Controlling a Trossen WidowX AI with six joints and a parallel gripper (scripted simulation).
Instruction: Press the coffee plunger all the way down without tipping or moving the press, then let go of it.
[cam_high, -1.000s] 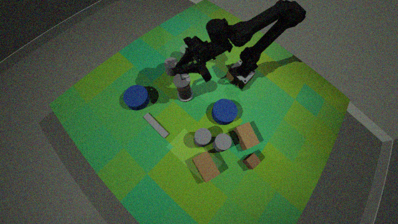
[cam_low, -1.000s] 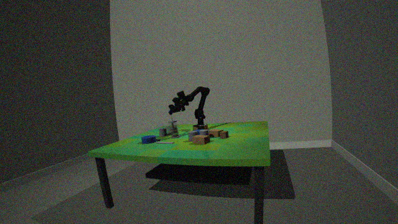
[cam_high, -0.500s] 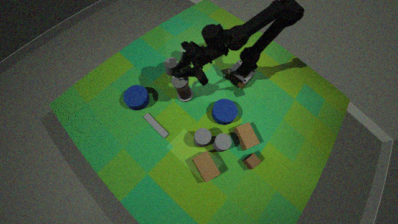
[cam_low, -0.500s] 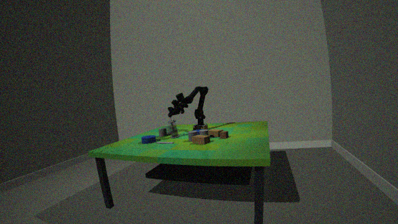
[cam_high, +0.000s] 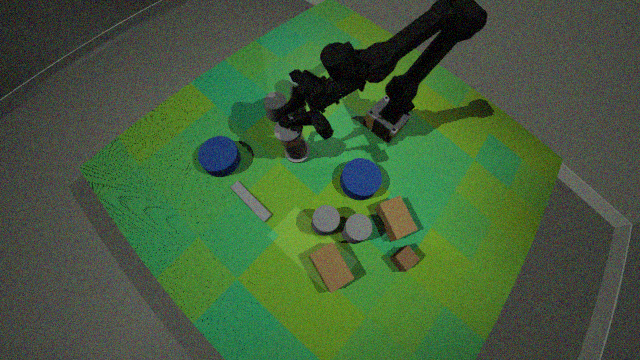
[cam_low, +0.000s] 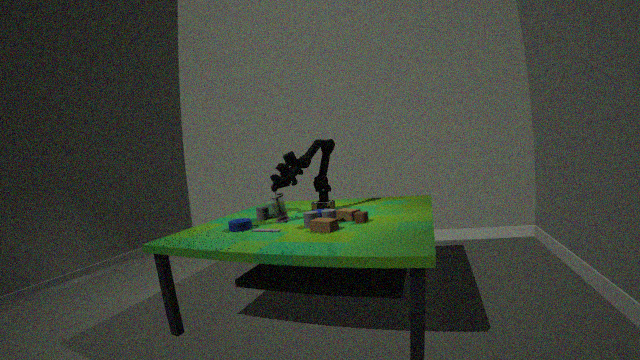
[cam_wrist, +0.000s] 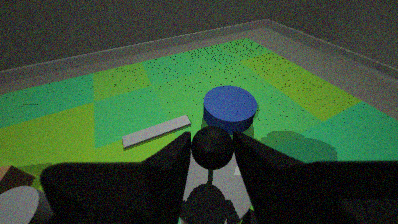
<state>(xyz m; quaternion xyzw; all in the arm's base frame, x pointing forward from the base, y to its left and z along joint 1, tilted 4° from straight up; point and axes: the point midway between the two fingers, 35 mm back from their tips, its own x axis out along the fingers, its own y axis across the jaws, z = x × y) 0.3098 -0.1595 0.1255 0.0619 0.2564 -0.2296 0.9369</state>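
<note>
Right now the coffee press is 90 mm below my gripper tip and 40 mm behind it. Round my gripper tip: flat grey bar (190 mm below, 180 mm ahead, 30 mm to the left).
</note>
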